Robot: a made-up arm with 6 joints.
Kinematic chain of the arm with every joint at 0, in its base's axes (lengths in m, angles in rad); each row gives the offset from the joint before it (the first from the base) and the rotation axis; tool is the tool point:
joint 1: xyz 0 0 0.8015 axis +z
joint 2: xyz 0.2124 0 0 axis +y
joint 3: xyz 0 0 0.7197 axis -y
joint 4: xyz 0 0 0.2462 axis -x
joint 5: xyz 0.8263 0 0 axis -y
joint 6: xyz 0.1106 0 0 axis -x
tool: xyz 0 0 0
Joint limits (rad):
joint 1: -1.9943..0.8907
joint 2: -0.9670..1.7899
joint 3: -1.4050..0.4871
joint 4: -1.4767..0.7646
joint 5: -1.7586..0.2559
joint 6: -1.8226..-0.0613
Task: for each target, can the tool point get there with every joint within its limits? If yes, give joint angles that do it. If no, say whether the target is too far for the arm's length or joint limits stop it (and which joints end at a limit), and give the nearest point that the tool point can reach.
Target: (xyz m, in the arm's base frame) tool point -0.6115 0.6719 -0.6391
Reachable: no: joint limits stop it (at a limit: joint 1, joint 2, joint 4) | nearest point 0.2055 0.3970 -0.1433 | short by 0.994 m
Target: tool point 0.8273 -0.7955 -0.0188
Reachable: yes | joints -0.7976 1.4789 -0.0373 -0.4438 -0.8777 -1.5719
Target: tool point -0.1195 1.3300 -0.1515
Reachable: no: joint limits stop it (at a limit: joint 1, joint 4) | nearest point 0.5174 0.8148 -0.1515 | short by 0.819 m
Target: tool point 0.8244 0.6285 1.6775
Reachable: yes | joints 0.6307 -0.1530 -0.1946 -0.4645 -0.4474 -0.2020
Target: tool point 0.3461 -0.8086 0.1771
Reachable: yes | joints -1.2106 1.1370 -0.6187 -0.5550 -0.7306 -0.8697
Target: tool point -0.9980 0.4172 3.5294
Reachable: no: too far | nearest point -0.4220 0.1764 2.2133 | short by 1.457 m
